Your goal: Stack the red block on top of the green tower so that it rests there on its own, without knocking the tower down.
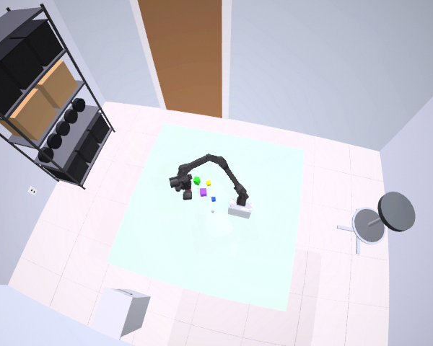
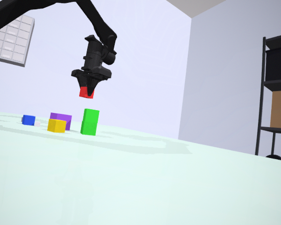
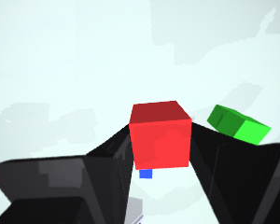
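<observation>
The yellow block is 150 mm to the right of my gripper tip, 110 mm below it and 100 mm behind it. From my gripper tip the other things lie so: blue block 170 mm behind, 110 mm below, 40 mm to the right; purple block 100 mm below, 80 mm behind, 70 mm to the right; red block 10 mm above.
</observation>
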